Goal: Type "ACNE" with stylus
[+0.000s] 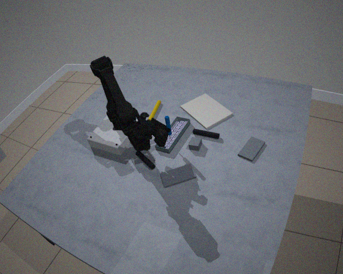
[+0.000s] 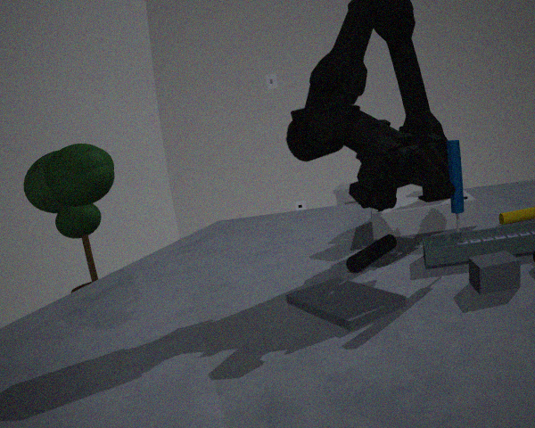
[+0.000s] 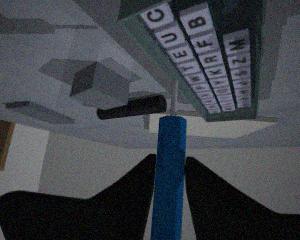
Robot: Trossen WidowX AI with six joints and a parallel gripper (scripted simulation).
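My gripper tip is 100 mm short of the grey block and 80 mm above it. The rest, counted from my gripper tip: stylus: 10 mm below; stylus tip: 50 mm below; white slab: 250 mm to the left, 110 mm ahead, 90 mm below.
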